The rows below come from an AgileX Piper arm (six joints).
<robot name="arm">
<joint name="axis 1" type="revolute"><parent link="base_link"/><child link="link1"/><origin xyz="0 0 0.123"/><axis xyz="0 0 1"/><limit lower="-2.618" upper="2.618"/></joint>
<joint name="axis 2" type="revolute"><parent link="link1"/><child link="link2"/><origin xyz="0 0 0"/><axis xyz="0 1 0"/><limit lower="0" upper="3.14"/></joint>
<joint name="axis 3" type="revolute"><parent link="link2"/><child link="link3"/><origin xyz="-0.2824 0 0.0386"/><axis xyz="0 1 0"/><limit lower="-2.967" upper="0"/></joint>
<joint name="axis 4" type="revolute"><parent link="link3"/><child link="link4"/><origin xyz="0.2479 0 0.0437"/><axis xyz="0.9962 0 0.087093"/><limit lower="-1.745" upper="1.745"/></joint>
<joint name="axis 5" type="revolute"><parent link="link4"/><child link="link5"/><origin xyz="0 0 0"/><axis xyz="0 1 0"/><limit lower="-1.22" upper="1.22"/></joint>
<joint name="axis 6" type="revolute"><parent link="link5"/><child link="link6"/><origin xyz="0.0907 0 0.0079"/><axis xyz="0.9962 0 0.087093"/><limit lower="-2.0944" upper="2.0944"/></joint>
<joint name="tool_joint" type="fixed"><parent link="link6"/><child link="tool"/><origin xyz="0 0 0" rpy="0 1.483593 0"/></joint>
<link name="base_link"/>
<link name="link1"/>
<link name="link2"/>
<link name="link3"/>
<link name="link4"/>
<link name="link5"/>
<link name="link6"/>
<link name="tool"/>
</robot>
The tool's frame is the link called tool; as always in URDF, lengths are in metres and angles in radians.
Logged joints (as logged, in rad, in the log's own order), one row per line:
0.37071 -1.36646 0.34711 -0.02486 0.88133 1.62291
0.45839 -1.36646 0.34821 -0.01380 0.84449 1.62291
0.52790 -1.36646 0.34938 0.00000 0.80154 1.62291
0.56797 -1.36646 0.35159 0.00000 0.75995 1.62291
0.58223 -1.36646 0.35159 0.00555 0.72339 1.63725
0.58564 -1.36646 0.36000 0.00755 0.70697 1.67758
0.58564 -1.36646 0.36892 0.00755 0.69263 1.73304
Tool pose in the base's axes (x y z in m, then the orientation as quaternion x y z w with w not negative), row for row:
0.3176 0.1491 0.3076 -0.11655 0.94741 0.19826 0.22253
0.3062 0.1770 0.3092 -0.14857 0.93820 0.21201 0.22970
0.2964 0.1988 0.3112 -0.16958 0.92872 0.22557 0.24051
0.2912 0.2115 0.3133 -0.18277 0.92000 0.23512 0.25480
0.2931 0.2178 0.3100 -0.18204 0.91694 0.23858 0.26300
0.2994 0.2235 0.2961 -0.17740 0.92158 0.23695 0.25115
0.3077 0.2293 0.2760 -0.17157 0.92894 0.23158 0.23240
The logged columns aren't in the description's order. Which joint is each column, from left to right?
Columns, left to right: axis 1, axis 3, axis 4, axis 6, axis 5, axis 2.
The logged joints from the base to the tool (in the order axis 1, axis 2, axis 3, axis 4, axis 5, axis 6), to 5 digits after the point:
0.37071 1.62291 -1.36646 0.34711 0.88133 -0.02486
0.45839 1.62291 -1.36646 0.34821 0.84449 -0.01380
0.52790 1.62291 -1.36646 0.34938 0.80154 0.00000
0.56797 1.62291 -1.36646 0.35159 0.75995 0.00000
0.58223 1.63725 -1.36646 0.35159 0.72339 0.00555
0.58564 1.67758 -1.36646 0.36000 0.70697 0.00755
0.58564 1.73304 -1.36646 0.36892 0.69263 0.00755

